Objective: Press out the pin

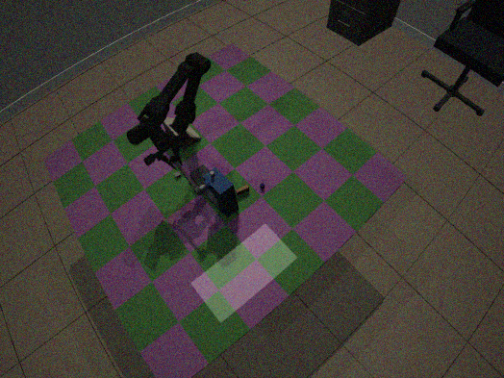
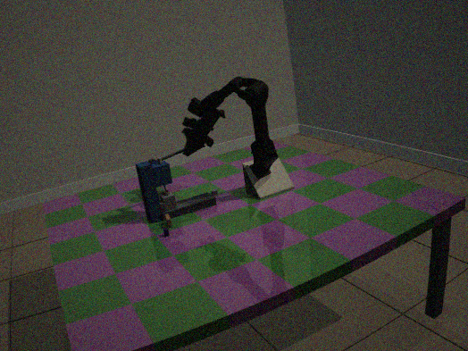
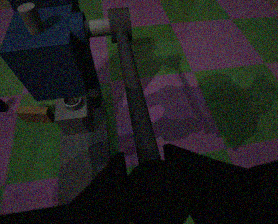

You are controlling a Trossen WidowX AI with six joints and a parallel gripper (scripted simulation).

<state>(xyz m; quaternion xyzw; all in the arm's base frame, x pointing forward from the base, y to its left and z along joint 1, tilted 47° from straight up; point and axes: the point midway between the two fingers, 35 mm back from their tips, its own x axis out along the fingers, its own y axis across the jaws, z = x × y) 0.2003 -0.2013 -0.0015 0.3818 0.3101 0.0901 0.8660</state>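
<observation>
My gripper tip is now 5 cm short of the thin lever, 1 cm to the right of it and 1 cm below it. The rest, counted from my gripper tip: small purple piece 22 cm ahead, 22 cm to the left, 18 cm below; then small tan piece 17 cm ahead, 15 cm to the left, 17 cm below.
</observation>
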